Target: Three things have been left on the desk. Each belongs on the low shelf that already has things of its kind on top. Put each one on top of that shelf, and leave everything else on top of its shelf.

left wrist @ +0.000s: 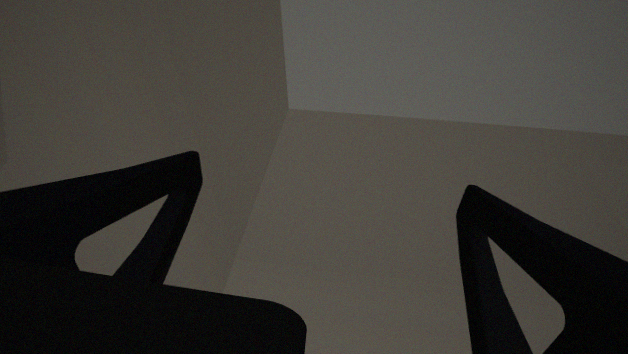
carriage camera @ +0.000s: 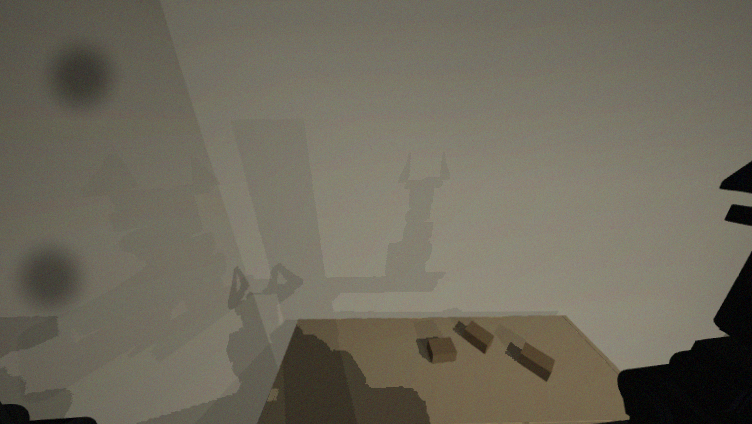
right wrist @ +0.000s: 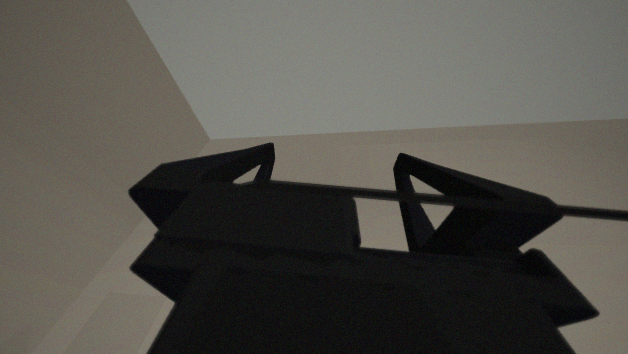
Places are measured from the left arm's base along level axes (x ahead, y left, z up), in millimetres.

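Pixels of known places: left gripper, fingertip midpoint: (left wrist: 328, 182); right gripper, fingertip midpoint: (right wrist: 334, 155).
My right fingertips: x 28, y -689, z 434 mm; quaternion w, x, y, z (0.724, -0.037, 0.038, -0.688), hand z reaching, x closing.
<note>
Behind a point stands the place of what it marks.
Three brown blocks lie on a tan-topped piece of furniture (carriage camera: 389, 368) {x 376, y -409, z -408 mm} low in the carriage view. One block (carriage camera: 441, 350) {x 393, y -601, z -358 mm} is at the left, one block (carriage camera: 479, 337) {x 430, y -764, z -357 mm} is in the middle towards the back, and a longer block (carriage camera: 537, 360) {x 331, y -920, z -357 mm} is at the right. Whether this top is the desk or a shelf I cannot tell. My left gripper (left wrist: 328, 182) {x 44, y 3, z 435 mm} is open and empty, facing walls and ceiling. My right gripper (right wrist: 334, 155) {x 28, y -689, z 434 mm} is open and empty, also facing wall and ceiling, away from the blocks. Low shelves with things of a kind cannot be made out.
A pale wall (carriage camera: 526, 158) {x 600, y -901, z 289 mm} stands behind the tan top, with shadows of the arms on it. Dark parts of my right arm (carriage camera: 695, 373) {x 8, y -642, z 192 mm} fill the right edge of the carriage view, beside the top's right edge. A dark part shows at the bottom left corner.
</note>
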